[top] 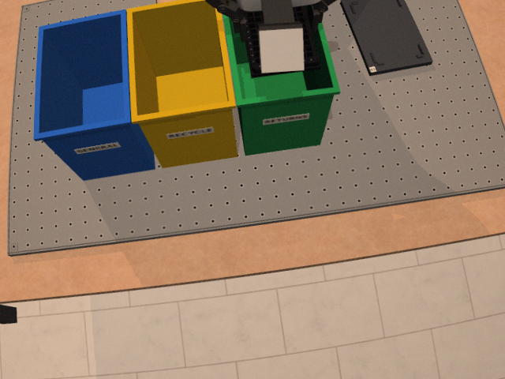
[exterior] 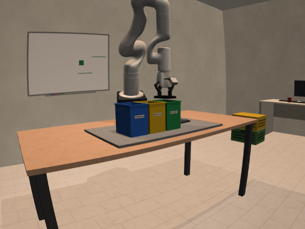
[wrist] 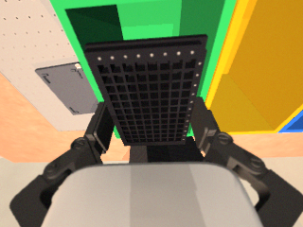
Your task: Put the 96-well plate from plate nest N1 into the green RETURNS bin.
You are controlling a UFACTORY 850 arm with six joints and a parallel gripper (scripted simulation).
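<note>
My gripper is now 130 mm above the green returns bin. The rest, counted from my hand: blue general bin (40 mm ahead, 260 mm to the right, 130 mm below); then yellow recycle bin (20 mm ahead, 130 mm to the right, 130 mm below); then black 96-well plate (10 mm below).
</note>
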